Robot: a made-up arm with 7 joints. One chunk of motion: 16 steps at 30 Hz.
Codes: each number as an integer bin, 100 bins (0 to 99) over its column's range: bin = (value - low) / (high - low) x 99, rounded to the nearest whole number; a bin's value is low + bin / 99 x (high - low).
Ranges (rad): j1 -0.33..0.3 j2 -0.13..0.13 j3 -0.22..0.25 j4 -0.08..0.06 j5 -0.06..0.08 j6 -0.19..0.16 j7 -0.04..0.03
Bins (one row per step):
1: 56 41 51 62 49 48 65
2: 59 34 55 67 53 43 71
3: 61 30 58 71 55 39 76
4: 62 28 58 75 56 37 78
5: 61 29 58 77 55 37 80
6: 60 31 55 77 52 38 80
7: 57 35 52 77 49 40 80
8: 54 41 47 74 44 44 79
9: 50 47 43 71 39 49 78
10: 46 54 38 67 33 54 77
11: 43 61 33 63 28 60 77
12: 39 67 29 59 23 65 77
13: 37 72 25 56 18 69 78
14: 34 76 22 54 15 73 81
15: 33 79 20 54 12 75 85
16: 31 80 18 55 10 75 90
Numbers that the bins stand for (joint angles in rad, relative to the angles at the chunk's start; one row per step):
1: 0.0264 -0.0223 0.0221 0.0077 0.0093 -0.0203 0.0060
2: 0.0455 -0.0407 0.0411 0.0147 0.0149 -0.0380 0.0102
3: 0.0582 -0.0512 0.0554 0.0204 0.0178 -0.0521 0.0137
4: 0.0645 -0.0565 0.0554 0.0261 0.0192 -0.0592 0.0152
5: 0.0582 -0.0538 0.0554 0.0289 0.0178 -0.0592 0.0166
6: 0.0518 -0.0486 0.0411 0.0289 0.0135 -0.0557 0.0166
7: 0.0327 -0.0381 0.0269 0.0289 0.0093 -0.0486 0.0166
8: 0.0136 -0.0223 0.0031 0.0246 0.0022 -0.0344 0.0159
9: -0.0118 -0.0066 -0.0159 0.0204 -0.0048 -0.0168 0.0152
10: -0.0373 0.0118 -0.0396 0.0147 -0.0133 0.0009 0.0144
11: -0.0564 0.0302 -0.0633 0.0091 -0.0204 0.0221 0.0144
12: -0.0818 0.0460 -0.0823 0.0034 -0.0275 0.0398 0.0144
13: -0.0945 0.0591 -0.1013 -0.0008 -0.0345 0.0539 0.0152
14: -0.1136 0.0696 -0.1156 -0.0036 -0.0388 0.0681 0.0173
15: -0.1200 0.0775 -0.1251 -0.0036 -0.0430 0.0752 0.0201
16: -0.1327 0.0801 -0.1345 -0.0022 -0.0459 0.0752 0.0236

